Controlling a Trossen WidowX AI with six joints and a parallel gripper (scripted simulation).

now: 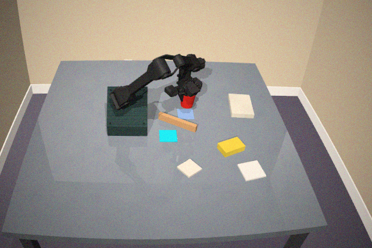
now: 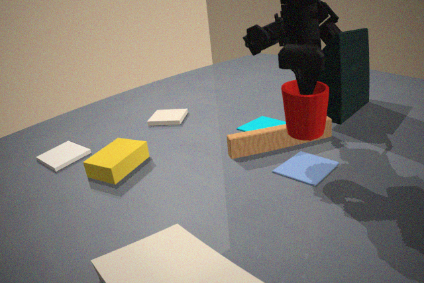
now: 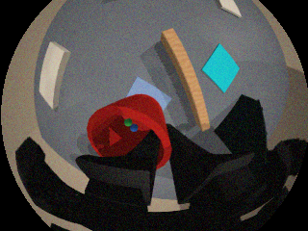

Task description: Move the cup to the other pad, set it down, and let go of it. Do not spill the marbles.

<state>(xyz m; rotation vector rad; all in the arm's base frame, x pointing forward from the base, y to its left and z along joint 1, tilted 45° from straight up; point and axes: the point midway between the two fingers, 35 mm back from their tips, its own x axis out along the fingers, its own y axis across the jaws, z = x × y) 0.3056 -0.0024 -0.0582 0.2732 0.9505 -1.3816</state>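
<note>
Now: the wooden bar 90 mm below my gripper tip, 60 mm to the right of it and 30 mm behind it. From my gripper tip the other things lie so: red cup 30 mm ahead, 10 mm to the left; then light blue pad 110 mm below, 30 mm ahead, 20 mm to the left; then yellow block 260 mm to the right, 190 mm ahead, 80 mm below.
</note>
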